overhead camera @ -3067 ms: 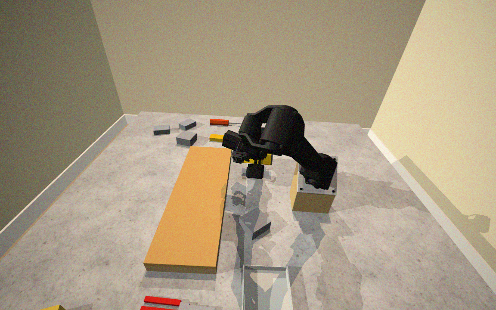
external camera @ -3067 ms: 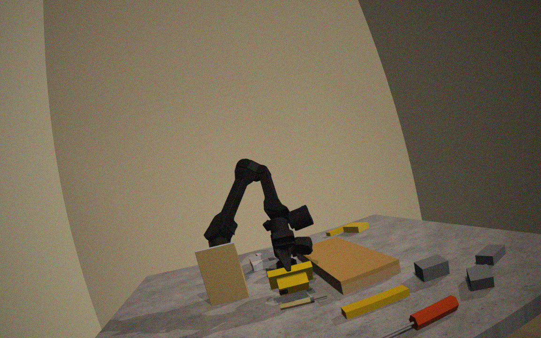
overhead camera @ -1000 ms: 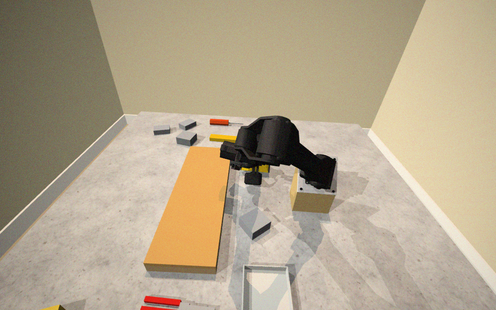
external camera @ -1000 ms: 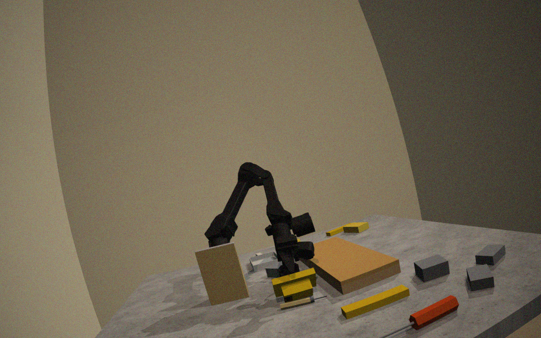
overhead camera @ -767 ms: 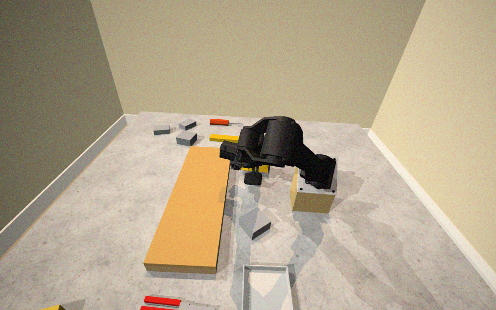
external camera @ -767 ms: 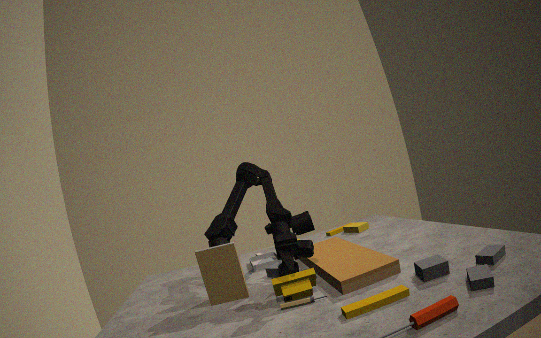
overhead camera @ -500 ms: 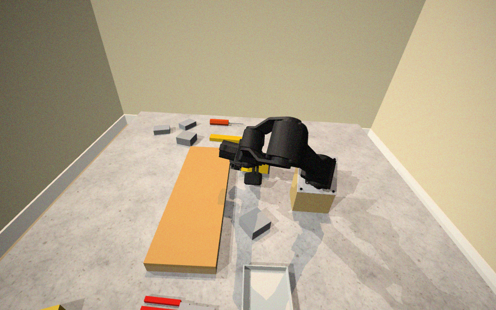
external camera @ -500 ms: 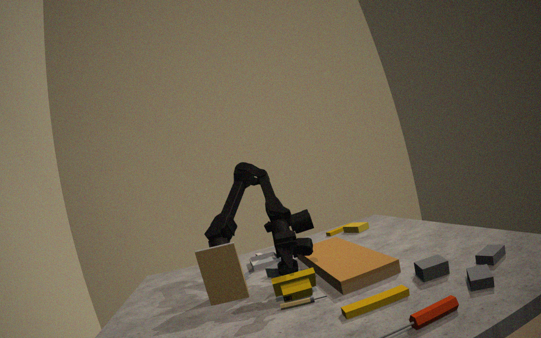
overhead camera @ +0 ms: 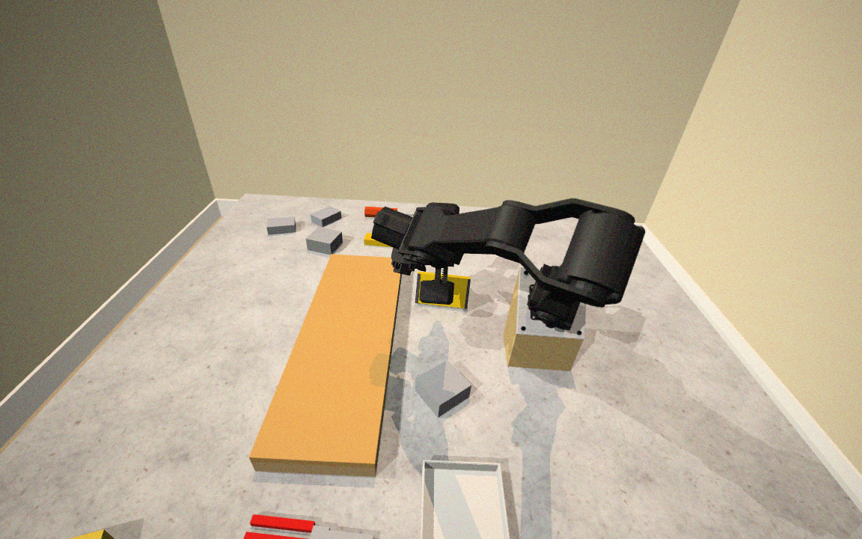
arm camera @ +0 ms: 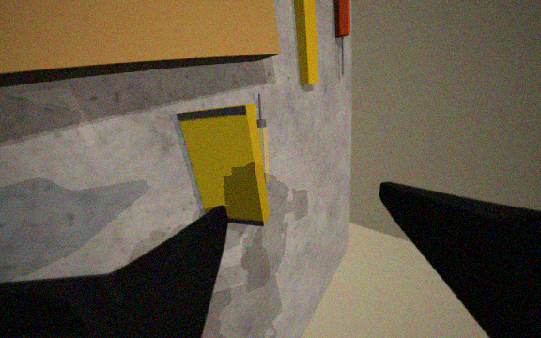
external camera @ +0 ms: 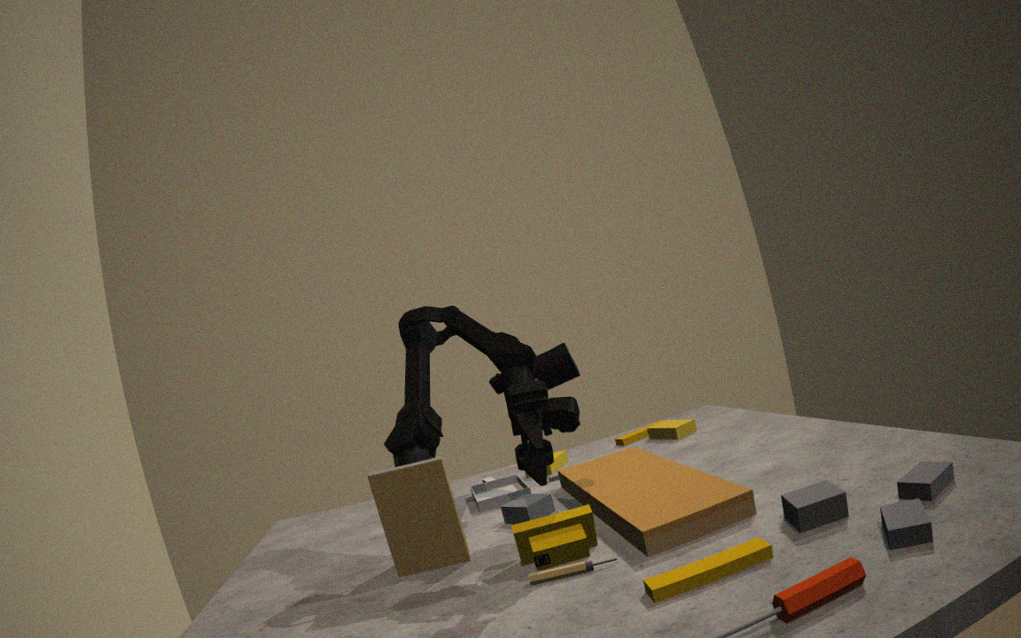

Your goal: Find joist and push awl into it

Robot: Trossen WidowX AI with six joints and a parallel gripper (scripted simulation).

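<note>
My gripper tip is 3 cm past the stud finder, 5 cm to the left of it and 12 cm above it. From my gripper tip the other things lie so: square light: 4 cm behind, 6 cm to the right, 12 cm below; then white tray: 3 cm behind, 45 cm to the left, 13 cm below; then wooden-handled awl: 11 cm to the right, 13 cm below.
</note>
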